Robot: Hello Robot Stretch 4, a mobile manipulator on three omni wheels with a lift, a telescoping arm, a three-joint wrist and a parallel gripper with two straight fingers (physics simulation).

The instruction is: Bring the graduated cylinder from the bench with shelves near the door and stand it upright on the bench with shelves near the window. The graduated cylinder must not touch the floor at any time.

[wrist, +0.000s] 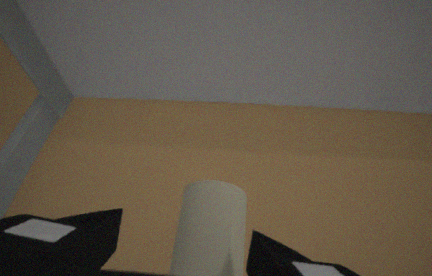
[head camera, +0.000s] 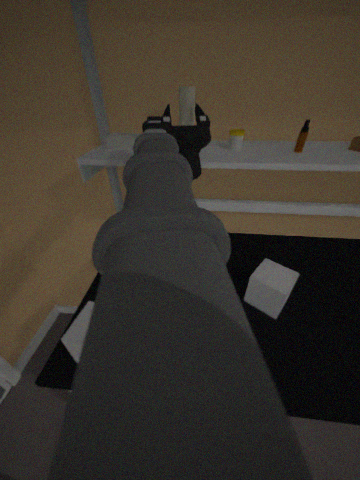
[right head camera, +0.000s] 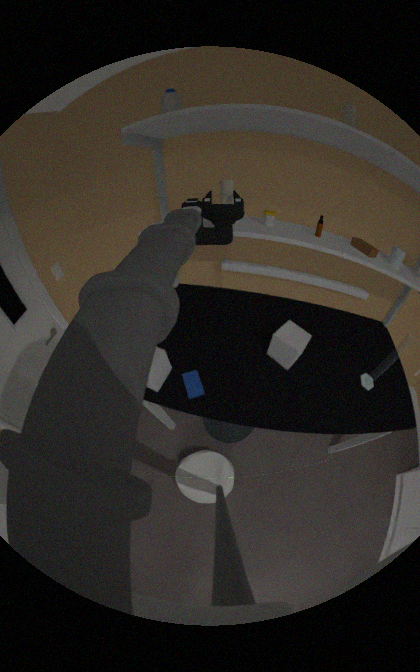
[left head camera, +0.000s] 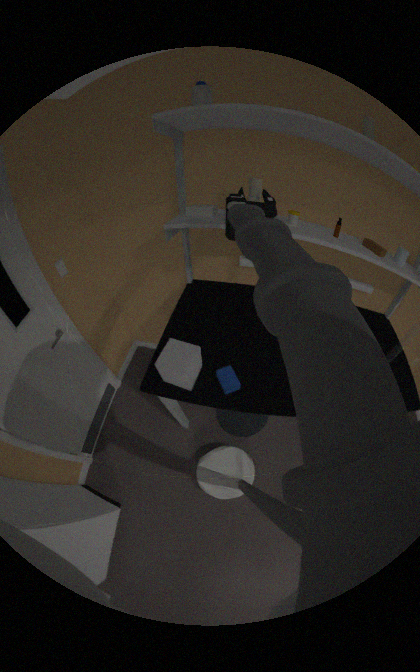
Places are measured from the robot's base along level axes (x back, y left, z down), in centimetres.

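Pixels of known places: gripper, between the fingertips: (wrist: 185,240) (head camera: 182,107).
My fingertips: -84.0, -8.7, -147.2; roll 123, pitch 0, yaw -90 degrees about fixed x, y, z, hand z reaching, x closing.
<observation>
For each thing: its top centre in the pictures, then the offset to it from my fingertips, as dx, dy, dz. "pt": a spot on its surface instead. Level surfaces: height alone.
- black bench top, height of its surface: dz +58.5
- yellow-lidded jar, a spot on its surface: (head camera: 236,139) pt +1.3, -18.0, +9.2
- amber bottle, a spot on its surface: (head camera: 301,137) pt +6.2, -37.5, +8.3
A pale, upright cylinder (head camera: 187,104) (left head camera: 255,187) (right head camera: 227,190) (wrist: 212,230), which looks like the graduated cylinder, stands at the left part of the lower shelf (head camera: 280,164) (left head camera: 320,241) (right head camera: 295,241) above the black bench top (head camera: 325,310) (left head camera: 225,320) (right head camera: 230,320). My gripper (head camera: 183,106) (left head camera: 253,191) (right head camera: 222,192) (wrist: 185,240) is open, with one finger on each side of the cylinder. In the wrist view the right finger is nearer to it and a wider gap shows at the left. The cylinder's foot is hidden behind the gripper.
On the lower shelf stand a yellow-lidded jar (head camera: 236,139) (left head camera: 293,218) (right head camera: 269,218), an amber bottle (head camera: 301,137) (left head camera: 337,228) (right head camera: 319,227) and a brown block (left head camera: 374,247) (right head camera: 364,247). An upper shelf (left head camera: 250,117) (right head camera: 240,120) hangs above. White boxes (head camera: 271,287) (left head camera: 179,363) and a blue box (left head camera: 228,380) (right head camera: 193,384) lie on the bench.
</observation>
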